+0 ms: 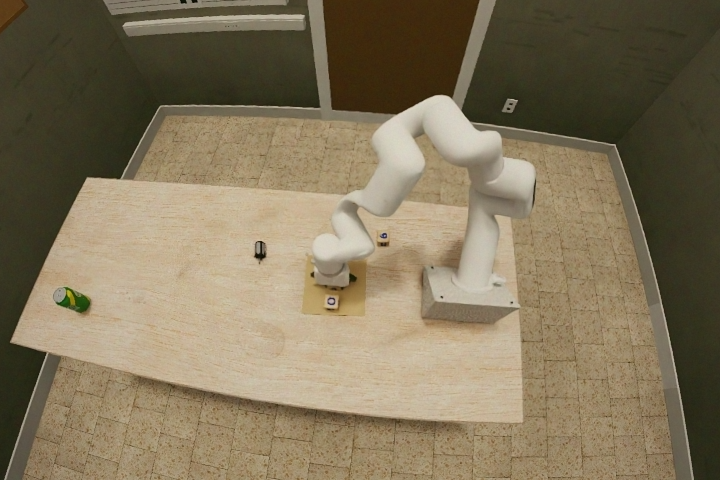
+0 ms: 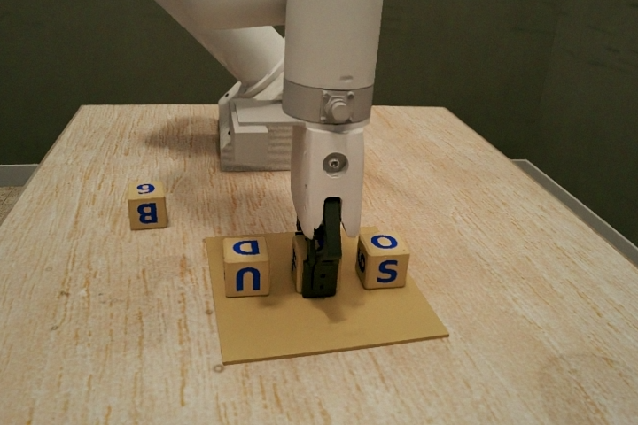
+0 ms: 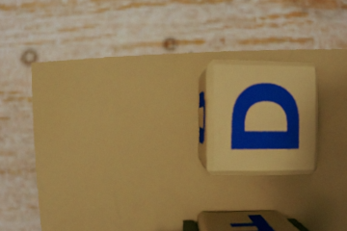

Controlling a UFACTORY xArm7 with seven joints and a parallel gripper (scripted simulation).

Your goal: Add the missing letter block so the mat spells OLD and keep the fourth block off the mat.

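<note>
My gripper is now 20 mm above the tan mat. From my hand the other things lie so: green can: 900 mm ahead, 200 mm to the left, 40 mm above; then small black object: 270 mm ahead, 70 mm to the right, 10 mm below.
</note>
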